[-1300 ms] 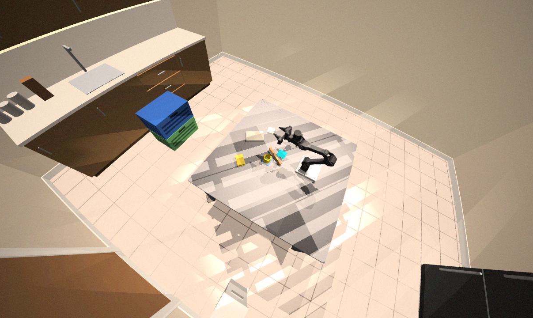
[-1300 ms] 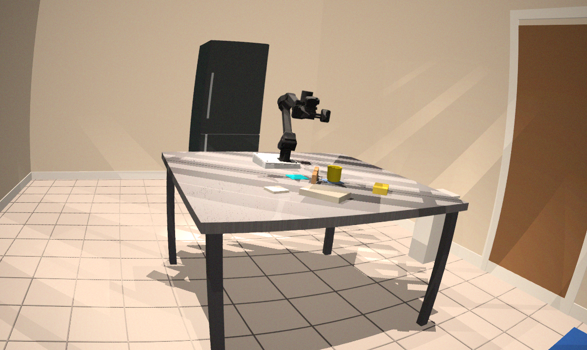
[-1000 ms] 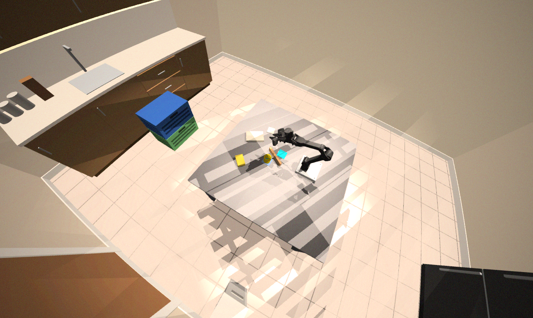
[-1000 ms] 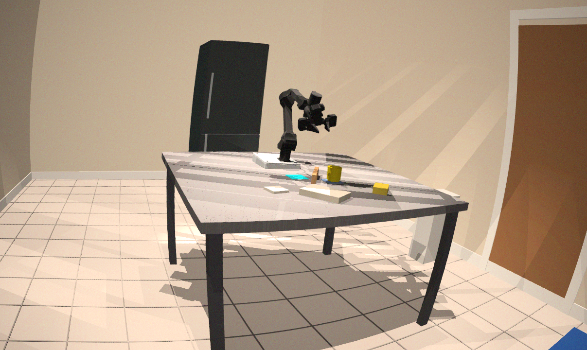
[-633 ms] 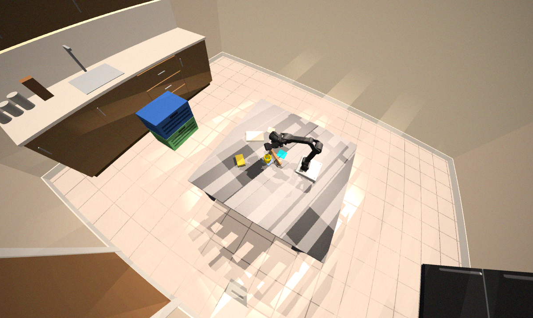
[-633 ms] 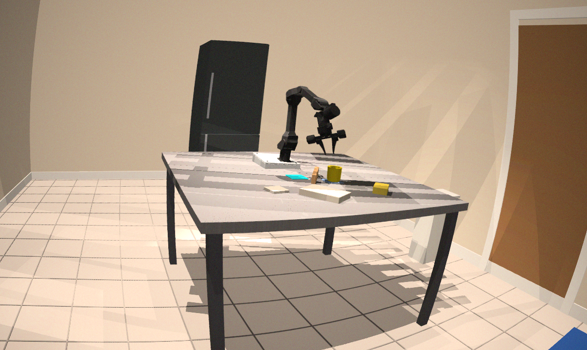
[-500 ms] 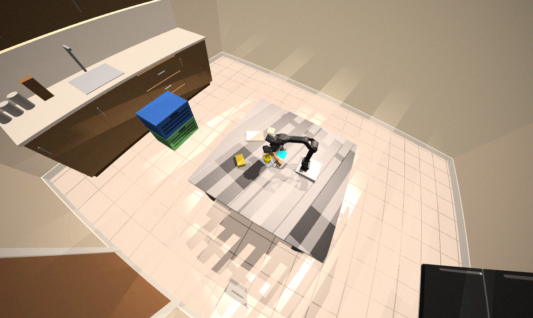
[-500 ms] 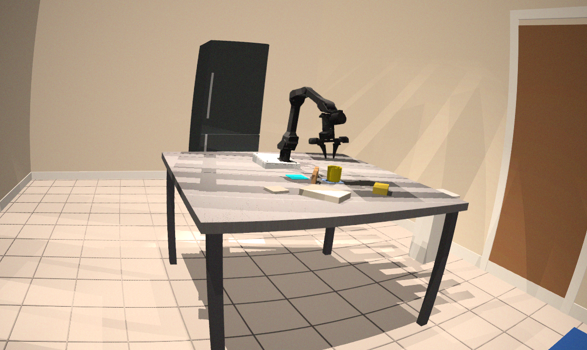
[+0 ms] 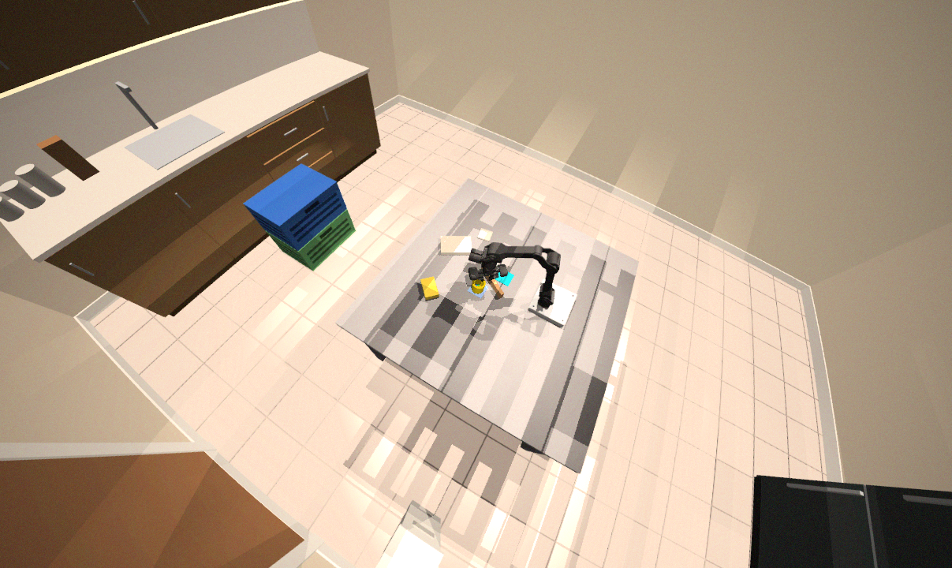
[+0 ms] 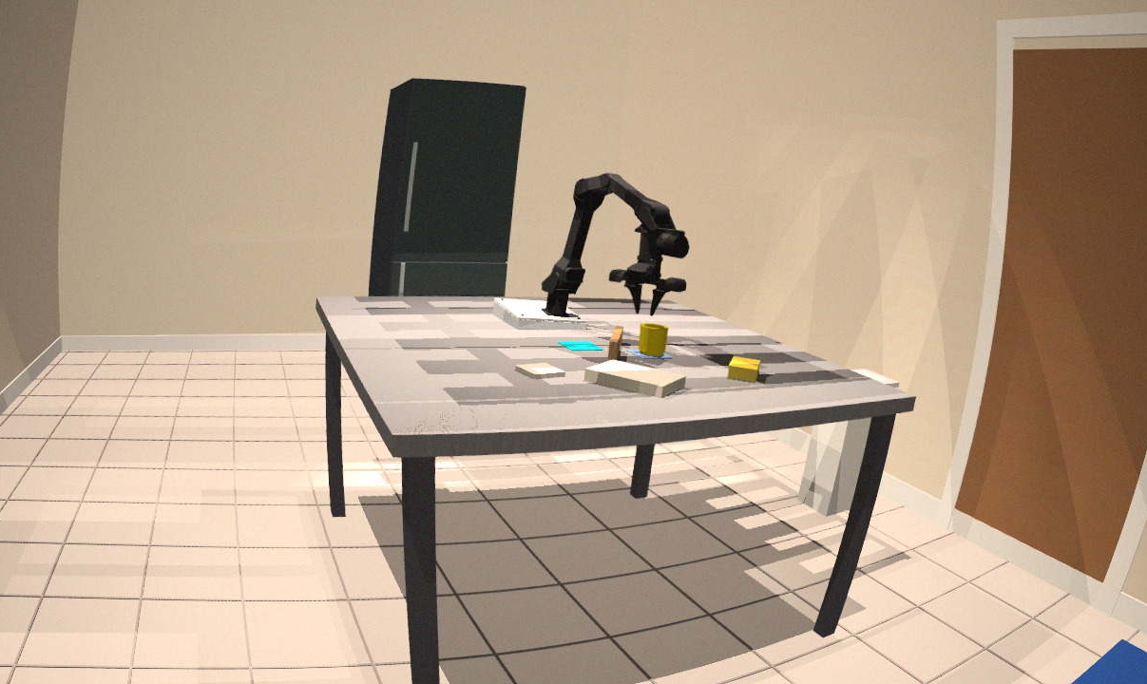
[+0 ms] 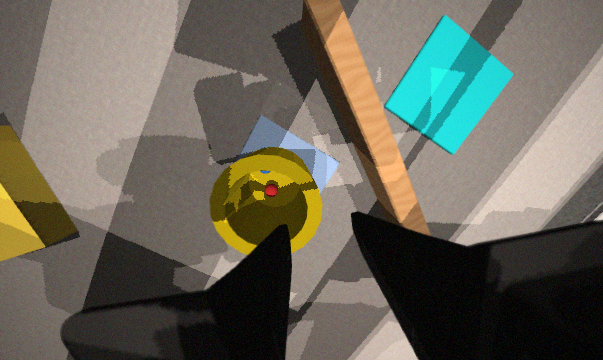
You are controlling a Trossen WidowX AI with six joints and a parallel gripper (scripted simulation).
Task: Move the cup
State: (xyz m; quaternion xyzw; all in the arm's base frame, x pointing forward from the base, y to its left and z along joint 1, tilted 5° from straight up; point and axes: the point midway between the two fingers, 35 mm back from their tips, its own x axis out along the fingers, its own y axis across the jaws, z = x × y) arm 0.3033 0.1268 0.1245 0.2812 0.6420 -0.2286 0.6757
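The yellow cup lies 20 mm ahead of my gripper tip, 20 mm to the left of it and 60 mm below it. Also, from my gripper tip: cyan pad (50 mm behind, 140 mm to the right, 100 mm below); then light blue pad (20 mm ahead, 20 mm to the left, 100 mm below); then wooden block (10 mm behind, 60 mm to the right, 80 mm below).
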